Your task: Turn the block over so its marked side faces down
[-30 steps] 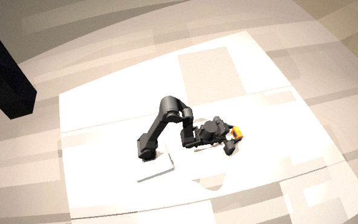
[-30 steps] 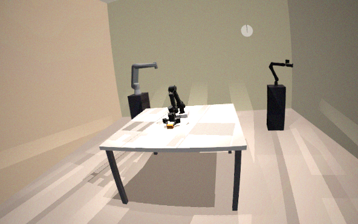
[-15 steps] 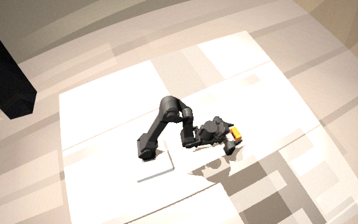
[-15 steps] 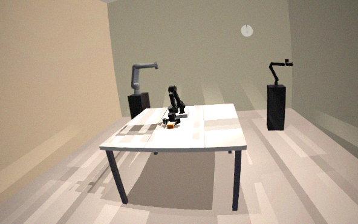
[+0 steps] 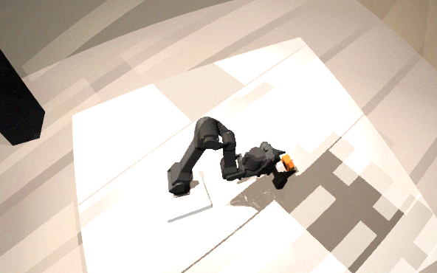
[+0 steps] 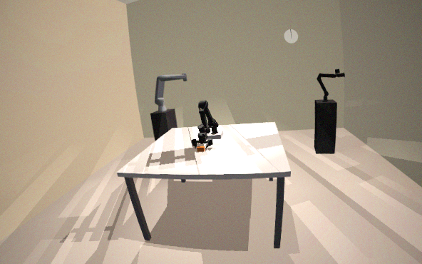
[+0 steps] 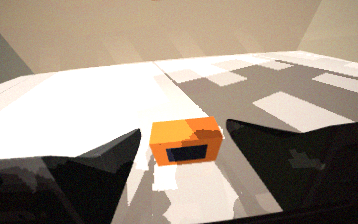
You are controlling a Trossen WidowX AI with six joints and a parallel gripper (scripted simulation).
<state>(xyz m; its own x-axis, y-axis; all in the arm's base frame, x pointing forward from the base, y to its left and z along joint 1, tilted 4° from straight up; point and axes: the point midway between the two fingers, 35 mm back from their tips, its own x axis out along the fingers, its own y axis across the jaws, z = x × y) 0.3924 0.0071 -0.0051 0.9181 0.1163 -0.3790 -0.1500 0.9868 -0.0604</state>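
Now: gripper tip 2 cm past the block and 1 cm above it.
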